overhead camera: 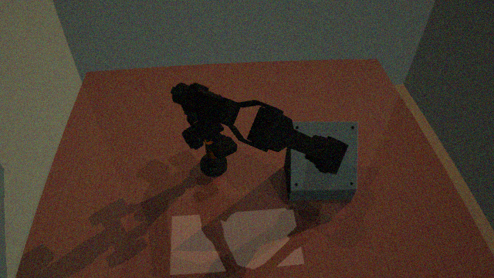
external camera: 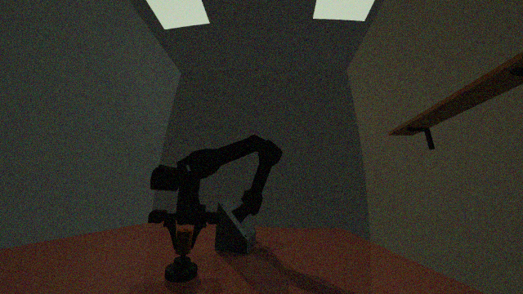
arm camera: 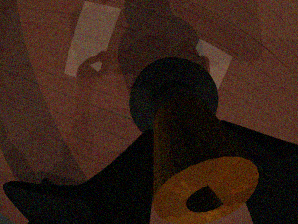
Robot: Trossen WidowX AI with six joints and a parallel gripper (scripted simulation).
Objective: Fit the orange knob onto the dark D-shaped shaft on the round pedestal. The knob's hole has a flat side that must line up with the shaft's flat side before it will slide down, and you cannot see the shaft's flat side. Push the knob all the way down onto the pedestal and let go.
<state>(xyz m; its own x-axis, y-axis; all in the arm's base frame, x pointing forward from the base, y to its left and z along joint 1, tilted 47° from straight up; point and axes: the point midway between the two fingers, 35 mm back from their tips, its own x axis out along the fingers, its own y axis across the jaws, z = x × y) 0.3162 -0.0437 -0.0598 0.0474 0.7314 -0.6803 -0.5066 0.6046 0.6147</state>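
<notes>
The orange knob lies 20 mm above my gripper tip. Also, from my gripper tip: pedestal 40 mm below.
</notes>
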